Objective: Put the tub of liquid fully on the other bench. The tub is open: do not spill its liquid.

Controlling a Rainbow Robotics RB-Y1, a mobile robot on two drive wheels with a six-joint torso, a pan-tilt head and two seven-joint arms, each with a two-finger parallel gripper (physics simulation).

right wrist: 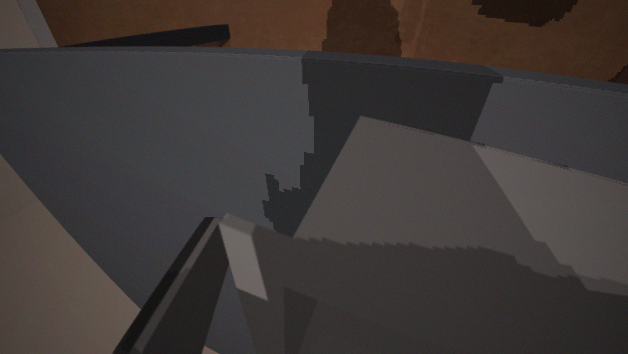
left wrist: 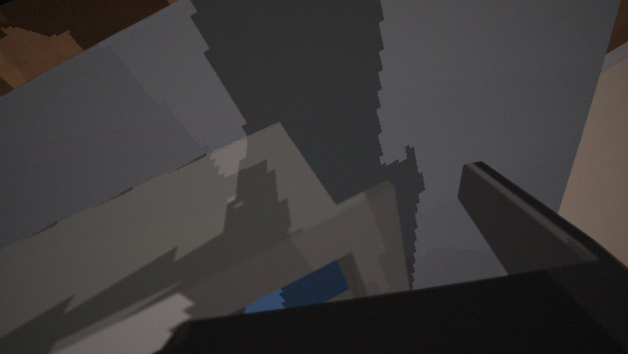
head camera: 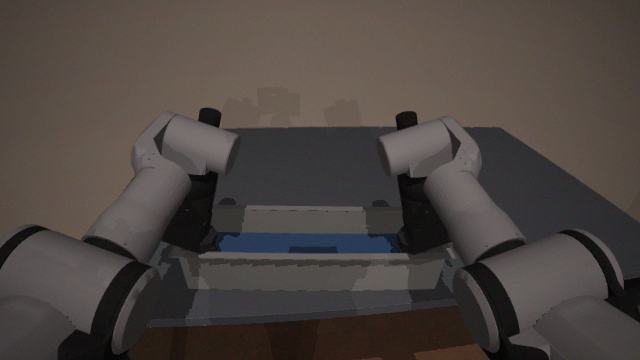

Note:
The pictures show: my left gripper, my right gripper and a long grey tub.
My left gripper is seen too in the left wrist view.

